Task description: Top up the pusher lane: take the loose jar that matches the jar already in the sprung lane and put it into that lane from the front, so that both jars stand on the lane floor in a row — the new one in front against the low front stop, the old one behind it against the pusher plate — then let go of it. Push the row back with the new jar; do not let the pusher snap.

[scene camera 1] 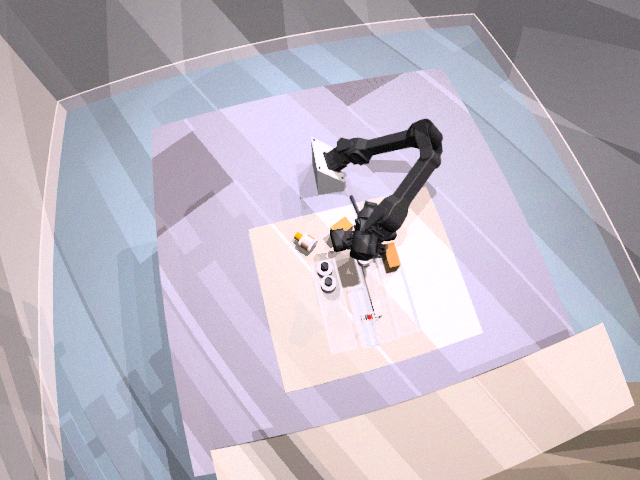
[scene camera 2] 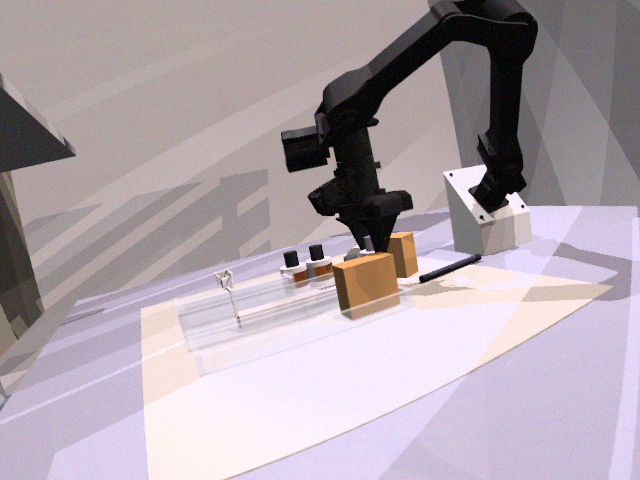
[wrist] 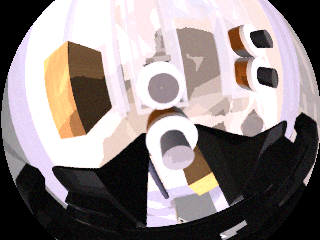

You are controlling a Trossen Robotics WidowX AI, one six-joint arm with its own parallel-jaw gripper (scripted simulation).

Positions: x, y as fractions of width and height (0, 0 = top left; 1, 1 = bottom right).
Note:
I see my gripper (scene camera 2: 0.59, 0.54), a grey-capped jar (wrist: 0.54, 0.57) and a grey-capped jar (wrist: 0.50, 0.36).
My gripper shows as well in scene camera 1 (scene camera 1: 0.56, 0.51) and in the wrist view (wrist: 0.53, 0.56).

